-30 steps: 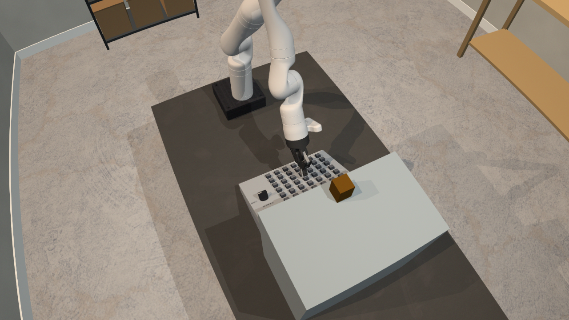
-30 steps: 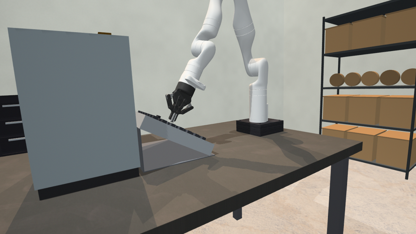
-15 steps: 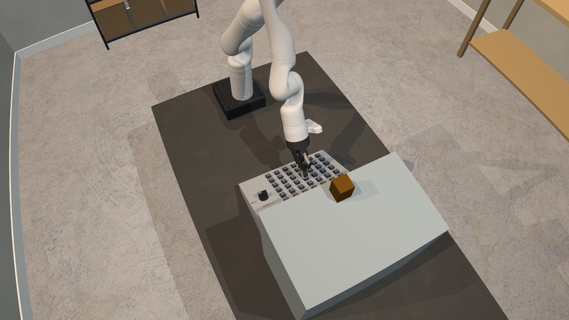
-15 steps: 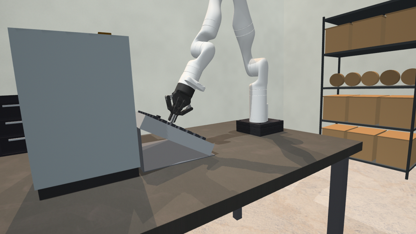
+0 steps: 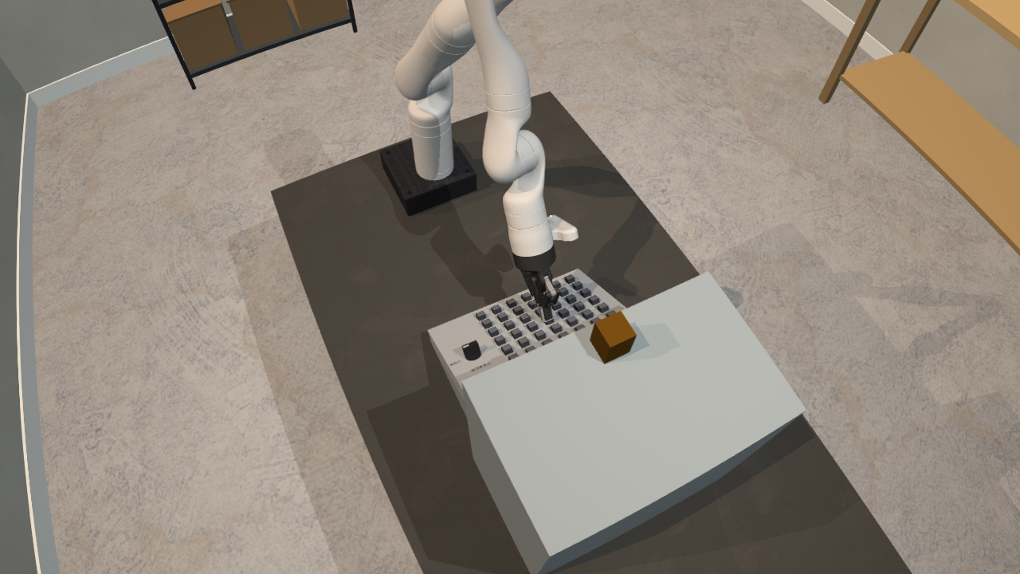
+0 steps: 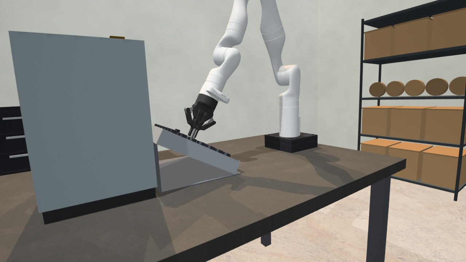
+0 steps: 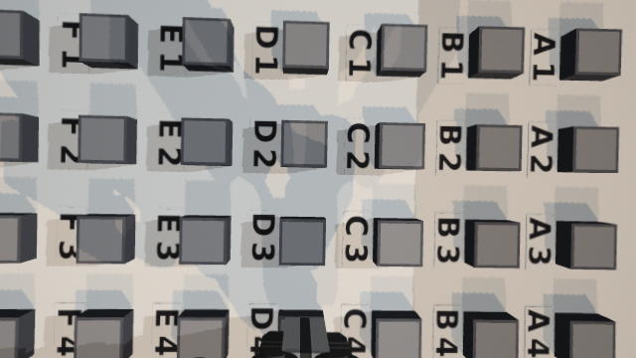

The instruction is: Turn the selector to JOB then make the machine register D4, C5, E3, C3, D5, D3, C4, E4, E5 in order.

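Right now the key E2 is 20 mm behind my hand, 70 mm to the left of it and 40 mm below it. Also, from my hand: key E1: 20 mm behind, 100 mm to the left, 40 mm below; key D1: 10 mm ahead, 100 mm to the left, 20 mm below; sloped keypad panel: 30 mm ahead, 50 mm to the right, 60 mm below.
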